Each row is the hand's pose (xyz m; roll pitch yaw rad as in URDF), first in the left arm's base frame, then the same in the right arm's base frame.
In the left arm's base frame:
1: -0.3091 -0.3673 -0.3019 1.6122 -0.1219 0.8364
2: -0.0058 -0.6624 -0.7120 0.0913 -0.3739 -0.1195
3: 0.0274 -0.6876 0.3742 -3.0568 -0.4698 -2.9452
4: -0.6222 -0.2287 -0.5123 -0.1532 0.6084 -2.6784
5: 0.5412 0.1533 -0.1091 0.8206 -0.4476 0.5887
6: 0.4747 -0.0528 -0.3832 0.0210 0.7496 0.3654
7: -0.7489 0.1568 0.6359 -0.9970 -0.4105 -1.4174
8: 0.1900 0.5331 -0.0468 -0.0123 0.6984 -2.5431
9: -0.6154 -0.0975 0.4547 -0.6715 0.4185 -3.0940
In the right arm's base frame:
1: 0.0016 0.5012 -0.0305 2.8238 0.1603 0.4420
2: -0.2332 0.6452 -0.5515 0.6280 0.7639 -0.4144
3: 0.3747 -0.1995 -0.2375 1.6027 -0.8991 -2.1690
4: -0.2093 0.7307 0.2232 -1.1007 -0.2465 2.9815
5: 0.9076 0.7424 -0.4206 1.8799 0.2413 0.0395
6: 0.5923 0.8156 -0.5520 1.8194 0.7199 1.3456
7: 0.5913 0.0916 0.8817 -1.9424 0.4241 -1.8462
8: 0.9730 0.9156 0.0665 -1.0394 -0.1074 2.9655
9: 0.4121 0.0758 0.5936 -1.3581 -0.6388 2.8589

